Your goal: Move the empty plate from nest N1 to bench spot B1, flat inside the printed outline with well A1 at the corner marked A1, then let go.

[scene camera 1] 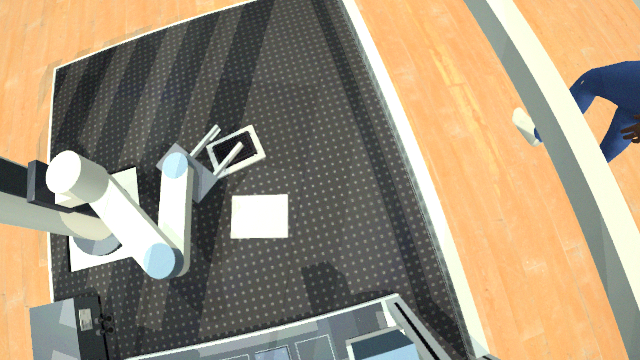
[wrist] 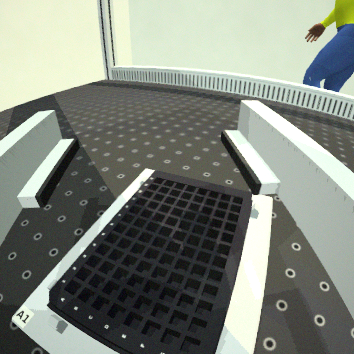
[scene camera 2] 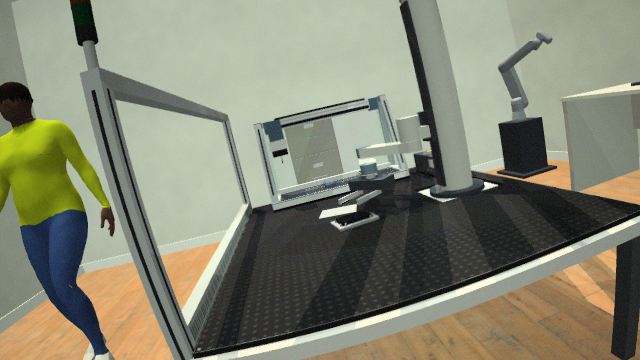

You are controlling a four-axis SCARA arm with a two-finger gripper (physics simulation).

Scene:
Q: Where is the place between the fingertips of my gripper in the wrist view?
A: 148, 121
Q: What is my gripper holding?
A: Nothing.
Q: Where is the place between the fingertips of my gripper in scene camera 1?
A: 229, 135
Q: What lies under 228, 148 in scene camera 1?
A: A plate.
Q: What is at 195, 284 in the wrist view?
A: A plate.

